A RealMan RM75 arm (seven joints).
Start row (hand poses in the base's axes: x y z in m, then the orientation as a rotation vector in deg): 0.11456, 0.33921, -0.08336, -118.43, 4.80, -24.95
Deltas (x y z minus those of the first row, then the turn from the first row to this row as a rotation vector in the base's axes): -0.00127, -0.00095, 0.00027, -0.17, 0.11, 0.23; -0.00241, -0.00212, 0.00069, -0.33, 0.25, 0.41; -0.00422, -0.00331, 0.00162, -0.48, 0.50, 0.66; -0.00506, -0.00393, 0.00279, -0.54, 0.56, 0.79; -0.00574, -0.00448, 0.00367, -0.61, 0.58, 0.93; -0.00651, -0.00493, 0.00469, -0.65, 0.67, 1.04; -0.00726, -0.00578, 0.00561, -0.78, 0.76, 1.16; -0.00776, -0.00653, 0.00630, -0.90, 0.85, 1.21; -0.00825, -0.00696, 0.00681, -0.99, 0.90, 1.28
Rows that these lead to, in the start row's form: 0.11329, 0.33826, -0.08309, -118.61, 4.59, -24.72; 0.11215, 0.33709, -0.08267, -118.80, 4.46, -24.48; 0.11034, 0.33590, -0.08174, -118.99, 4.32, -24.09; 0.10950, 0.33528, -0.08057, -119.06, 4.21, -23.95; 0.10882, 0.33473, -0.07969, -119.12, 4.06, -23.85; 0.10805, 0.33428, -0.07867, -119.18, 3.99, -23.70; 0.10730, 0.33343, -0.07775, -119.32, 3.89, -23.55; 0.10680, 0.33268, -0.07706, -119.46, 3.87, -23.44; 0.10631, 0.33225, -0.07655, -119.55, 3.81, -23.35
